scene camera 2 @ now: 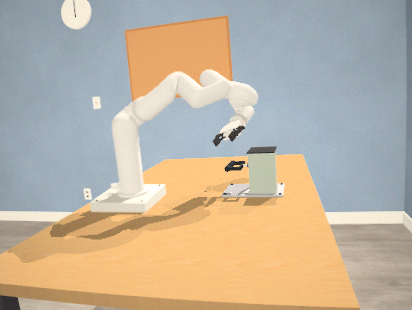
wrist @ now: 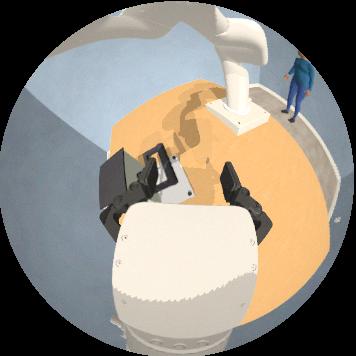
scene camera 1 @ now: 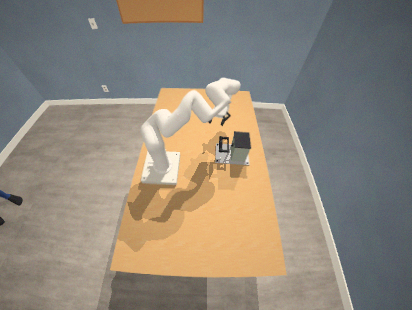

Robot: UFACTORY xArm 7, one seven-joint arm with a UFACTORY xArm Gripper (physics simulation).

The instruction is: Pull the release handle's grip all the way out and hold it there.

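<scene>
The release handle's grip, a black rectangular loop [scene camera 1: 224, 150] [scene camera 2: 228, 169] [wrist: 169, 167], sticks out from the side of a pale green box with a dark top [scene camera 1: 240, 154] [scene camera 2: 262, 173] [wrist: 111, 181], on the side facing the arm's base. A short stem joins them in the second scene view. The box stands on a light grey plate [scene camera 2: 230, 192] [wrist: 179, 193]. My gripper [scene camera 1: 217, 122] [scene camera 2: 225, 140] [wrist: 189, 166] is open and empty, above the grip and apart from it. In the wrist view the left finger overlaps part of the loop.
The arm's white base [scene camera 1: 161, 179] [scene camera 2: 120, 204] [wrist: 239, 124] is bolted to the wooden table [scene camera 1: 225, 235] [scene camera 2: 200, 260] [wrist: 290, 210]. The arm arches from it over the table. A standing figure [wrist: 301, 77] is on the floor beyond the table. Blue walls surround the room.
</scene>
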